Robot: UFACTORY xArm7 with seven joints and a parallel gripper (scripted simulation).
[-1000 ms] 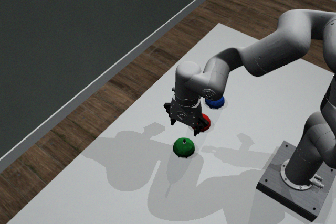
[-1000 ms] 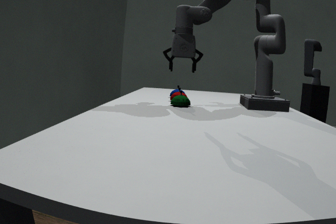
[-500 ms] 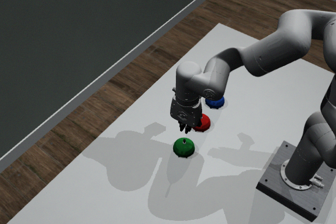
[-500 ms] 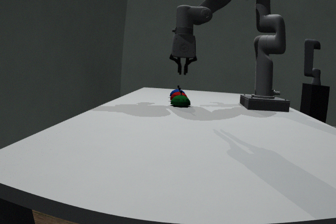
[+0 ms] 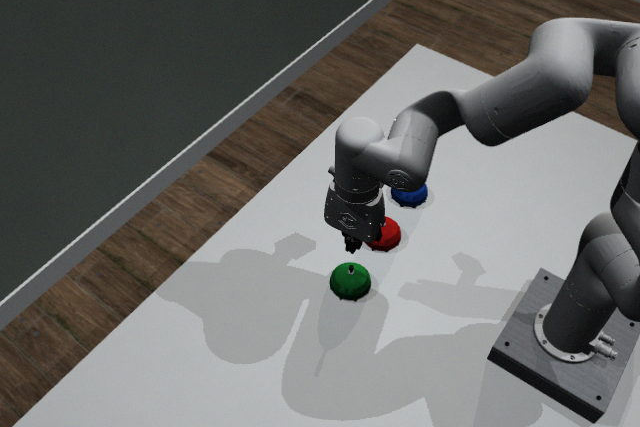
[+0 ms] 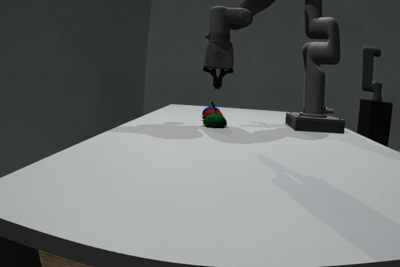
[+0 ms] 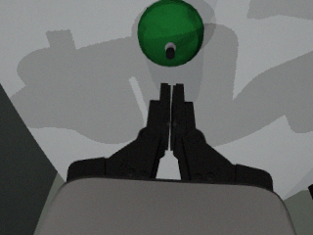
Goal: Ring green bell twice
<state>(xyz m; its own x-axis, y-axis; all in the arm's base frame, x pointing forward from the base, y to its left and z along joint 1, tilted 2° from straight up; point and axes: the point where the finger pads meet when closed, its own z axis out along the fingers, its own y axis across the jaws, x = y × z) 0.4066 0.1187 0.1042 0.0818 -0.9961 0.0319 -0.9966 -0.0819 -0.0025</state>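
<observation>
The green bell lies 11 cm below my hand. From my hand the other things lie so: red bell: 1 cm ahead, 14 cm to the right, 11 cm below; blue bell: 2 cm ahead, 28 cm to the right, 11 cm below.
</observation>
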